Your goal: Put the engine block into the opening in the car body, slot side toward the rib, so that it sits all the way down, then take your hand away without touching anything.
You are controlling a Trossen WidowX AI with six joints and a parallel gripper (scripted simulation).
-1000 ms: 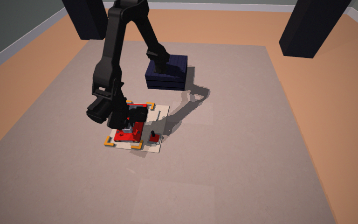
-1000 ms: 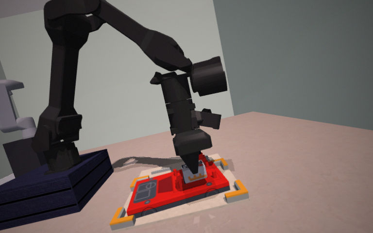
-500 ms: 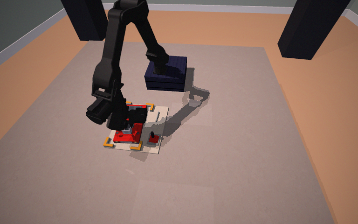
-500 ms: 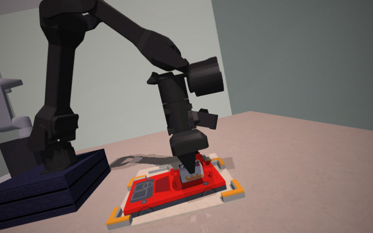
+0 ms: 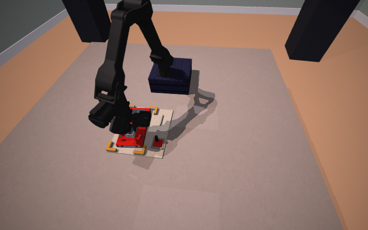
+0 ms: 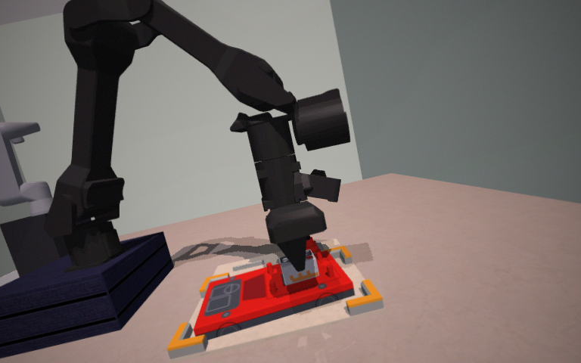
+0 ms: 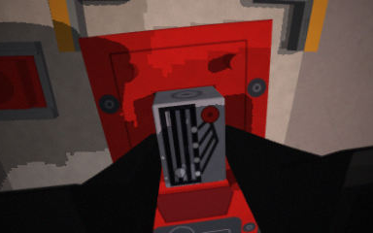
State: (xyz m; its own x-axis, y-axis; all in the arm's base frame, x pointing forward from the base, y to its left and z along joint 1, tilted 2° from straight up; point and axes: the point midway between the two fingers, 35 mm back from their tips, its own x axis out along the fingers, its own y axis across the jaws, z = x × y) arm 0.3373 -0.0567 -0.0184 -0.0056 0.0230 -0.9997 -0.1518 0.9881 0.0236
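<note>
Now: gripper tip 1 cm above the grey engine block. From my gripper tip the other things lie so: black peg (2 cm ahead, 11 cm to the left, 1 cm below).
</note>
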